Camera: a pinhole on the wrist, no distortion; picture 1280 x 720 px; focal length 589.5 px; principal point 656.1 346.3 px. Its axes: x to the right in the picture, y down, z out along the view. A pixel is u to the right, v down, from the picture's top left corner.
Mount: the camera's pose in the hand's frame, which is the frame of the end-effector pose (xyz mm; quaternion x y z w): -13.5 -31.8 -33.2 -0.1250 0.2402 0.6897 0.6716
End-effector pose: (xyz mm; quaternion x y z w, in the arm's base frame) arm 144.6 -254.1 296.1 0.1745 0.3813 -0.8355 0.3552
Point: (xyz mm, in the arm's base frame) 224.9 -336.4 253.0
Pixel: 1076 317
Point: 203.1 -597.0 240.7
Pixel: 793 167
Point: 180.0 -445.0 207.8
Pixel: 919 69
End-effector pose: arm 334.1 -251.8 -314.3 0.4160 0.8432 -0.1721 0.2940
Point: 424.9 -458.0 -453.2
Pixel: 276 635
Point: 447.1 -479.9 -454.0
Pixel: 291 680
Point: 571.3 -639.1 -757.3
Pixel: 328 511
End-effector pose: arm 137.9 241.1 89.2 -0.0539 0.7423 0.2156 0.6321
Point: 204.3 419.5 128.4
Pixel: 857 430
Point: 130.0 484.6 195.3
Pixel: 1154 508
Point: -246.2 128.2 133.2
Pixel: behind the camera
